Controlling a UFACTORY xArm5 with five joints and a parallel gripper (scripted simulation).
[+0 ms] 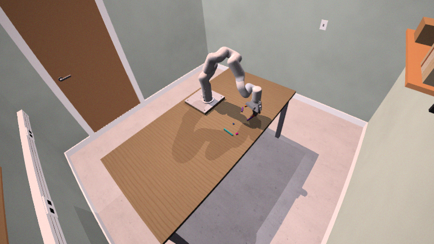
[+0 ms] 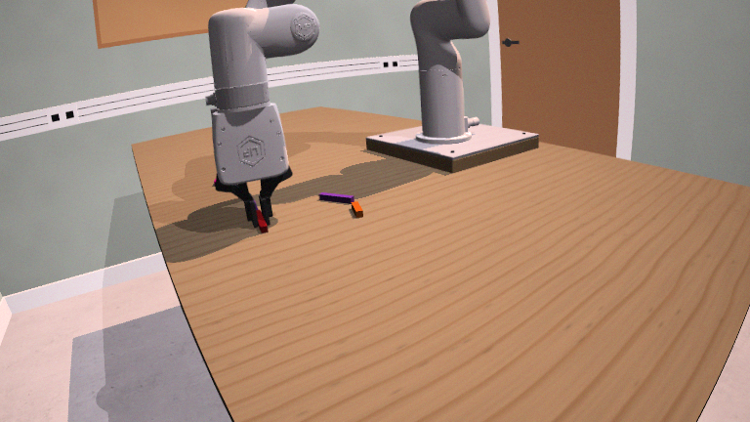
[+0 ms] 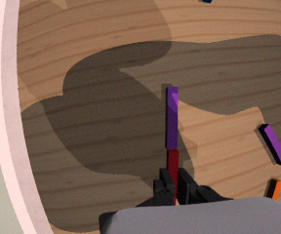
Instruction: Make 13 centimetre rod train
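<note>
Right now the red rod is 2 cm below my hand. Also, from my hand: orange rod 14 cm behind, 5 cm to the left, 2 cm below; magenta rod 2 cm ahead, 27 cm to the right, 2 cm below; blue rod 8 cm behind, 21 cm to the right, 2 cm below.
</note>
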